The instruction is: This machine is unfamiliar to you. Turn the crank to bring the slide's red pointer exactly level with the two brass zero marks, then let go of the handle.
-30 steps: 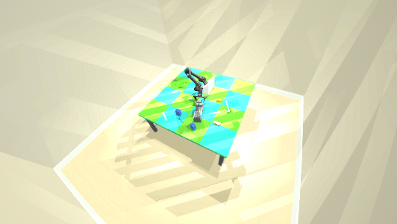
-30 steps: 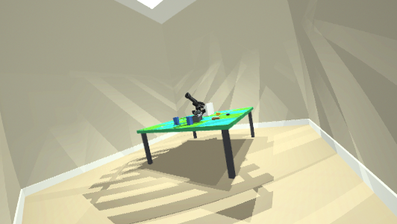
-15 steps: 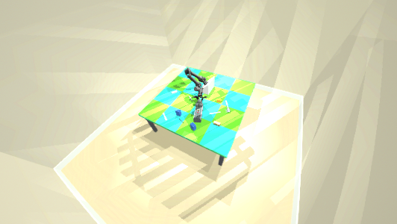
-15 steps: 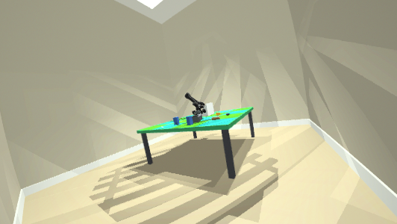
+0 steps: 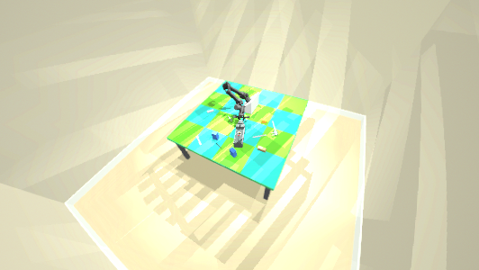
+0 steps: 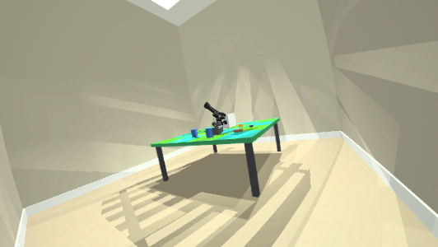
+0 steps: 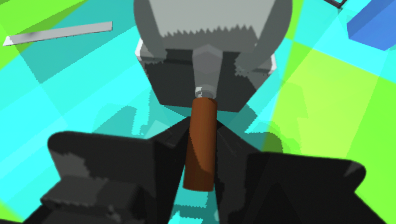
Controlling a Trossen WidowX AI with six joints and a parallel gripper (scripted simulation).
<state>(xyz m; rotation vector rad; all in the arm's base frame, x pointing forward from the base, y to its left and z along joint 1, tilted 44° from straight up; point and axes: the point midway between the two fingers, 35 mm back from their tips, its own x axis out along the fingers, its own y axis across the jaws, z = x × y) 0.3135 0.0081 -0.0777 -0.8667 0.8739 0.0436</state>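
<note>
The red pointer lies 19 cm ahead of my gripper tip, 8 cm to the left of it and 5 cm above it. The rest, counted from my gripper tip: orange piece (17 cm behind, 21 cm to the left, 2 cm below); crank handle (2 cm behind, 1 cm to the right, 2 cm above); black L-shaped key (33 cm ahead, 10 cm to the right, 3 cm below).
</note>
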